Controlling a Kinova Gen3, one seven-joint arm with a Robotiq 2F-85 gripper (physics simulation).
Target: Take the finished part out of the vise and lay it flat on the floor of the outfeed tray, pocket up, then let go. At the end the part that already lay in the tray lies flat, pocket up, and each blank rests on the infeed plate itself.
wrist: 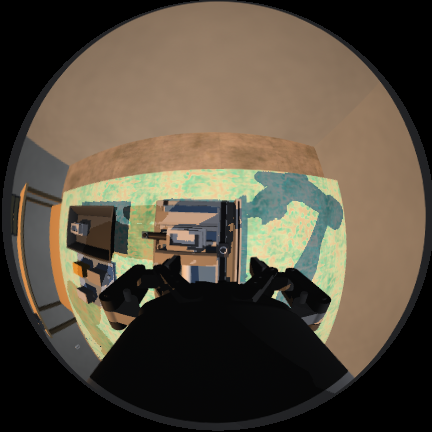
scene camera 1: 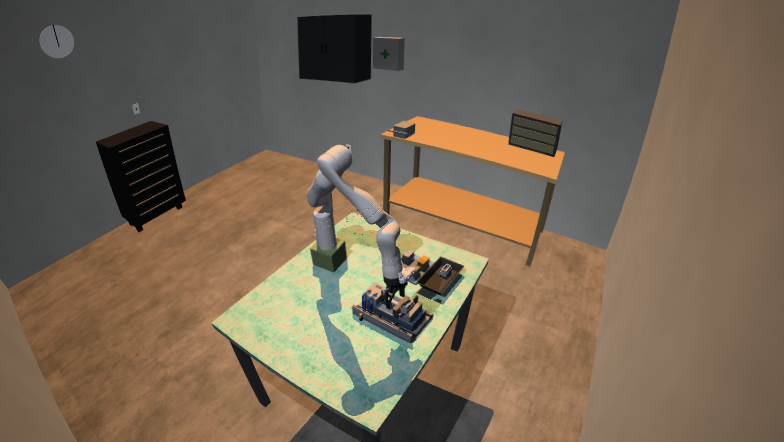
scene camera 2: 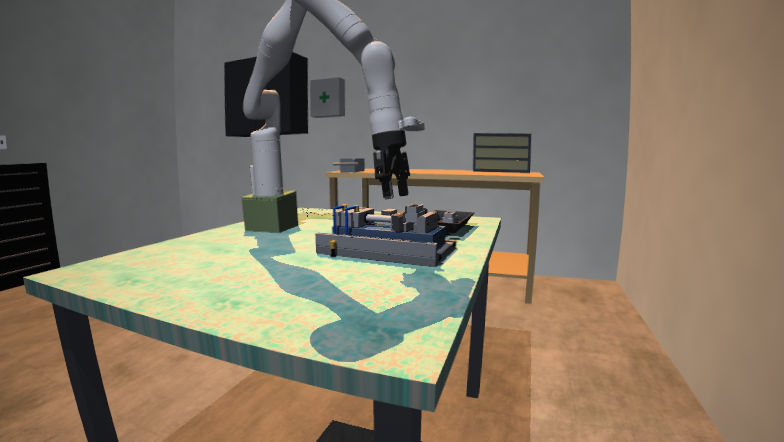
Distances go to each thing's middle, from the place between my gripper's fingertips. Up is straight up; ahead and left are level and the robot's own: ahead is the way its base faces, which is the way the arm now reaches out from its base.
My gripper is now 10 cm above the grey rail (scene camera 2: pixel 406 247), 5 cm past it and 4 cm to the left of it.
